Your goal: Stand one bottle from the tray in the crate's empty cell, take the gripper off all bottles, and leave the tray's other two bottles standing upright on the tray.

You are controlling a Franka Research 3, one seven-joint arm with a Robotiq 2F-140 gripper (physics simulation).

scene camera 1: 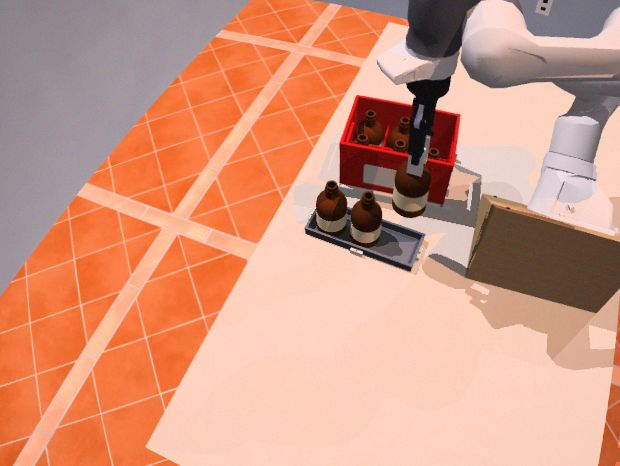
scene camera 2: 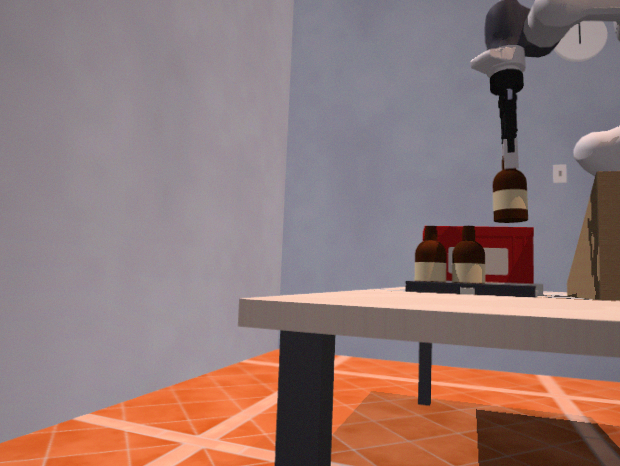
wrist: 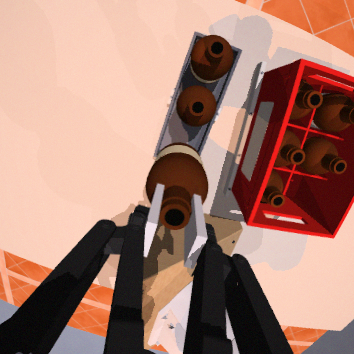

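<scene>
My gripper (scene camera 1: pixel 416 167) (scene camera 2: pixel 510 160) (wrist: pixel 174 201) is shut on the neck of a brown bottle (scene camera 1: pixel 410 194) (scene camera 2: pixel 510 199) (wrist: pixel 177 175) with a cream label. The bottle hangs roughly upright in the air, clear of the tray (scene camera 1: pixel 408 241) (scene camera 2: pixel 506 289) (wrist: pixel 182 131) and outside the crate. Two bottles stand upright on the tray: the left one (scene camera 1: pixel 331 207) (scene camera 2: pixel 430 258) (wrist: pixel 210 60) and the middle one (scene camera 1: pixel 366 220) (scene camera 2: pixel 468 258) (wrist: pixel 190 107). The red crate (scene camera 1: pixel 350 170) (scene camera 2: pixel 521 255) (wrist: pixel 290 230) holds several bottles; its empty cell is at the back right, partly hidden behind the gripper in scene camera 1.
A brown box (scene camera 1: pixel 546 260) (scene camera 2: pixel 608 240) stands right of the tray and crate. A white arm part (scene camera 1: pixel 571 195) is beside it. The crate's raised walls and red dividers (wrist: pixel 305 173) surround the cells, and bottle necks (wrist: pixel 296 156) stick up near the empty one.
</scene>
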